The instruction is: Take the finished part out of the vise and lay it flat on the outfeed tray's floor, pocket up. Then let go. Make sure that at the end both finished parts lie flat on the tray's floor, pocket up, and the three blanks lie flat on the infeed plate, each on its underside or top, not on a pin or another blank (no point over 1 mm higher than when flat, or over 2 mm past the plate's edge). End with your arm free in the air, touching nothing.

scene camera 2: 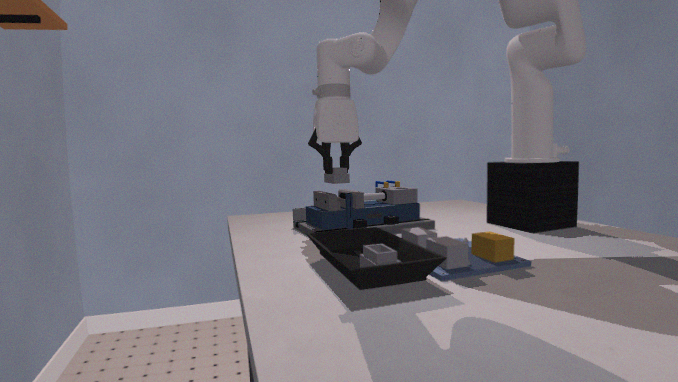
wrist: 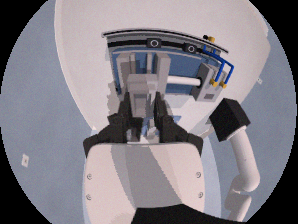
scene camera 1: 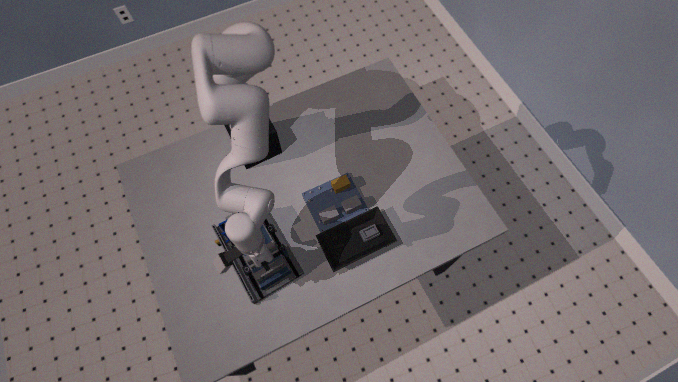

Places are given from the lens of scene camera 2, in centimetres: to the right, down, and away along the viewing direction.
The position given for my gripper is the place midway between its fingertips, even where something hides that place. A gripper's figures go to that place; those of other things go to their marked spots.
my gripper (scene camera 2: 336, 173): -1, -4, 90
yellow block (scene camera 2: 494, 247): 25, 9, 59
blue vise (scene camera 2: 411, 211): 18, 5, 92
The marked spots on the blue vise and the yellow block are 34 cm apart.
